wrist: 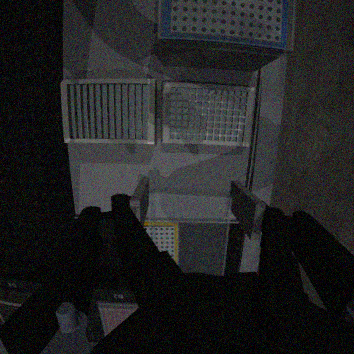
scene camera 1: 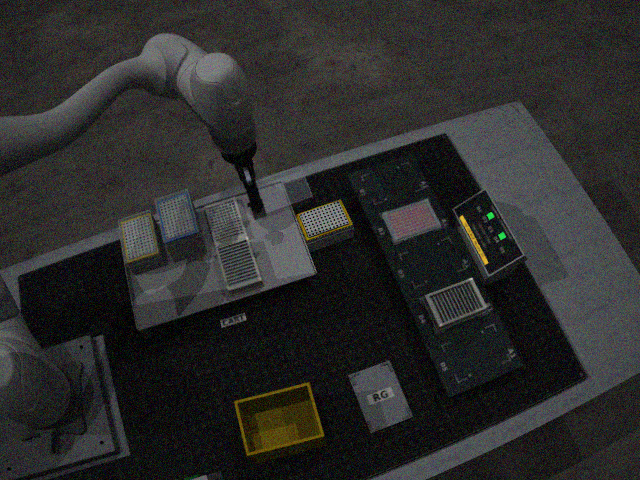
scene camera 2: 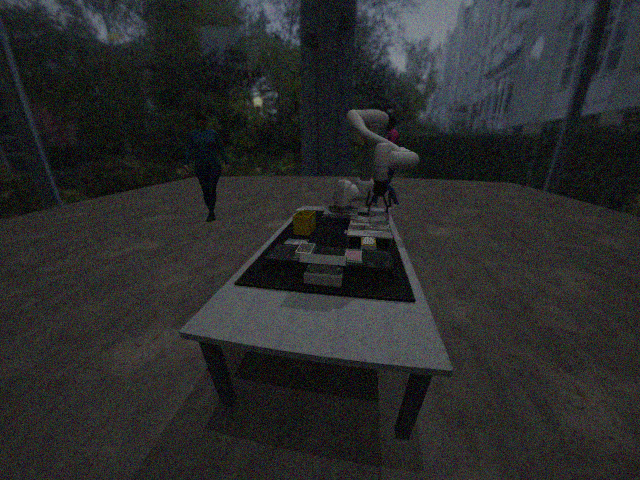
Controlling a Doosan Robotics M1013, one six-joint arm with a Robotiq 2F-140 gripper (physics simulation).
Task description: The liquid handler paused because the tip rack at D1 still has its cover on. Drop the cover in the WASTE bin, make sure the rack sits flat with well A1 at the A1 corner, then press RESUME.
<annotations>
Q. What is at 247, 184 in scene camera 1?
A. My gripper.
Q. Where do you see a pink-topped rack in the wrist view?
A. At 111, 313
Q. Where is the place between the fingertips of my gripper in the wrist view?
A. At 189, 192
</annotations>
